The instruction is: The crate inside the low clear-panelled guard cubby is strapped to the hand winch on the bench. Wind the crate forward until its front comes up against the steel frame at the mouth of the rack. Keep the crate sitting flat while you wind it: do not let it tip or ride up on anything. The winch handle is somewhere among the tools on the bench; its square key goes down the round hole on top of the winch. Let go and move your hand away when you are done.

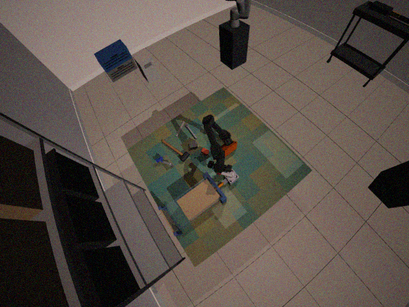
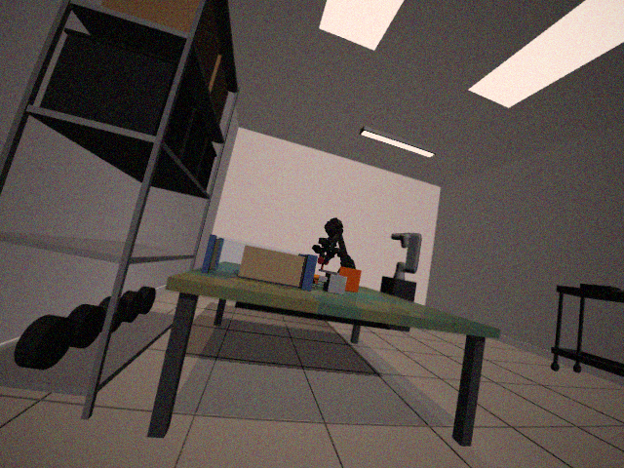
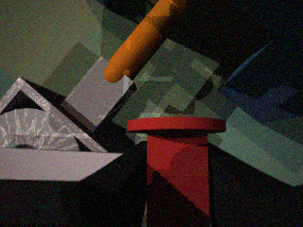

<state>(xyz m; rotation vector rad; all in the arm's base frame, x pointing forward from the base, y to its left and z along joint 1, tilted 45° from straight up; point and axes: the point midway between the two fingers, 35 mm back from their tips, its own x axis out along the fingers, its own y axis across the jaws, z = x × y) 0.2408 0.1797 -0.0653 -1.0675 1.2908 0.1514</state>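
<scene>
Right now the red-knobbed crank handle is 40 mm behind my gripper tip, 30 mm below it and 20 mm to the left of it. Also, from my gripper tip: red knob 10 mm to the right, 10 mm behind; winch 100 mm below, 90 mm behind, 60 mm to the left; grey block 410 mm to the right, 120 mm below, 10 mm ahead.
</scene>
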